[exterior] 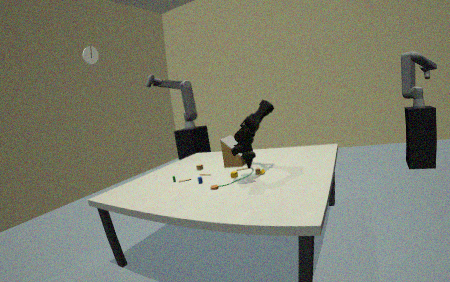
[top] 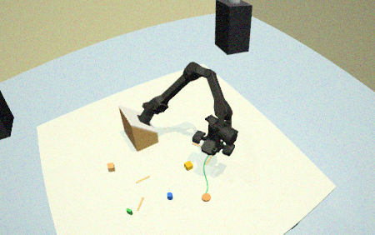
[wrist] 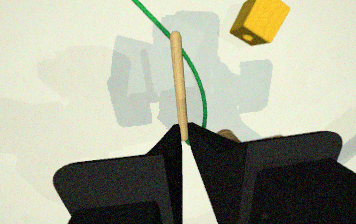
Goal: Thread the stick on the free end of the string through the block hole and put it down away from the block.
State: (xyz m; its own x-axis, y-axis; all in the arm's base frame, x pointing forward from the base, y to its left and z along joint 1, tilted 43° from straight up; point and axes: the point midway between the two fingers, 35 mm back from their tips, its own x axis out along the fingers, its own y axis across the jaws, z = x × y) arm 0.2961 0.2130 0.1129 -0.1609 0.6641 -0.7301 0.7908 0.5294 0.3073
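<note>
My gripper tip is 8 cm past the tan cylinder, 4 cm above it and 1 cm to the right of it. Round my gripper tip: thin wooden stick (1 cm to the right, 1 cm ahead); yellow block (11 cm to the right, 4 cm below, 2 cm behind); round wooden button (17 cm ahead, 11 cm to the right, 5 cm below).
</note>
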